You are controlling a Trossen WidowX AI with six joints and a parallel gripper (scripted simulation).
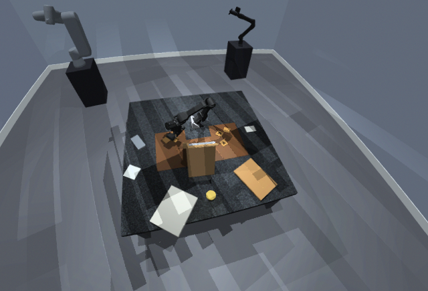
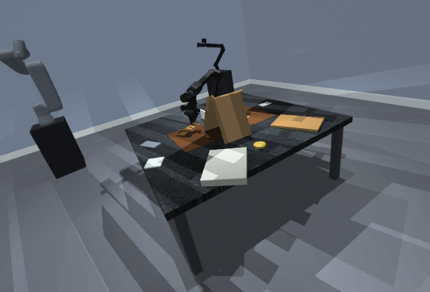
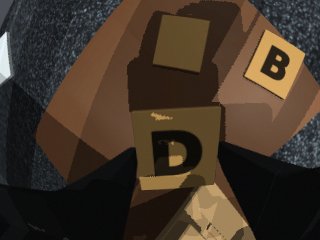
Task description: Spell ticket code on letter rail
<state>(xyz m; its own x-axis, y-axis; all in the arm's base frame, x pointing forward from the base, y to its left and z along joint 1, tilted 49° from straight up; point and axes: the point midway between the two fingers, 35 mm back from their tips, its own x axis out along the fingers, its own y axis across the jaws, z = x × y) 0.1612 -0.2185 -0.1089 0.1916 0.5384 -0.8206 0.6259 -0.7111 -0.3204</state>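
My gripper tip is 12 cm short of the white ticket, 24 cm to the right of it and 1 cm above it. From my gripper tip the other things lie so: white box 54 cm ahead, 13 cm to the right, 6 cm below; brown mat 3 cm ahead, 21 cm to the left, 8 cm below; flat tan slab 51 cm ahead, 52 cm to the left, 7 cm below.
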